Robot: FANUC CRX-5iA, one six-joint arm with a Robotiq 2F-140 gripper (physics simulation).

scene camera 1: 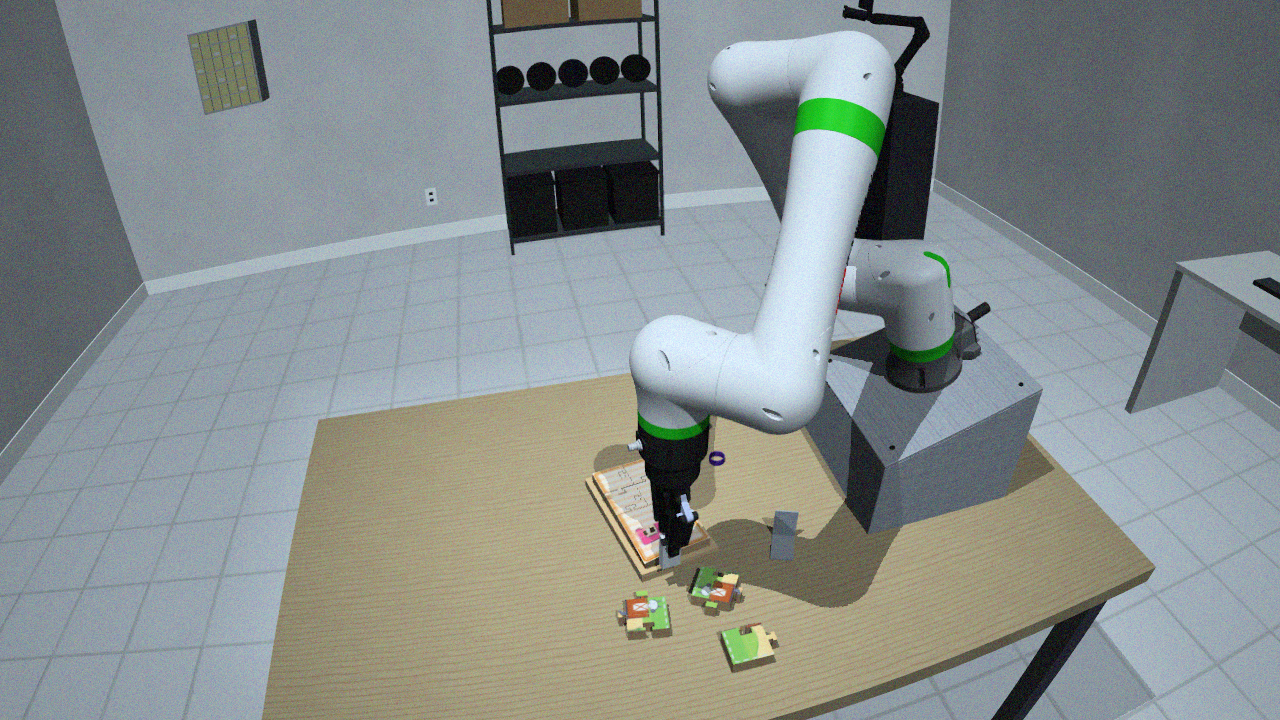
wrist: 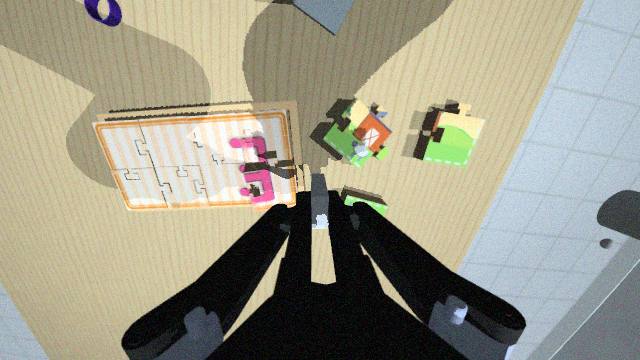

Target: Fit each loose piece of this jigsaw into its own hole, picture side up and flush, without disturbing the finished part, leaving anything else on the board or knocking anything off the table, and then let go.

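Observation:
The jigsaw board [scene camera 1: 613, 525] [wrist: 293, 125] lies flat on the table, its striped picture framed in orange. A pink bracket-shaped object [scene camera 1: 646, 535] [wrist: 258, 147] lies on the board's near end. My gripper [scene camera 1: 670, 559] [wrist: 317, 185] is shut and empty, its tips low just past that end of the board, beside the pink object. Three loose pieces lie on the table beyond it. One is green and orange [scene camera 1: 715, 587] [wrist: 358, 134]. One is green and cream [scene camera 1: 747, 645] [wrist: 447, 136]. The third [scene camera 1: 646, 615] [wrist: 371, 206] is mostly hidden by my fingers in the wrist view.
A small grey block [scene camera 1: 785, 535] [wrist: 320, 11] stands to the right of the board. A purple ring [scene camera 1: 716, 457] [wrist: 105, 9] lies behind it. The robot's grey pedestal [scene camera 1: 930, 429] fills the table's right rear. The table's front edge [scene camera 1: 805, 707] is close to the loose pieces.

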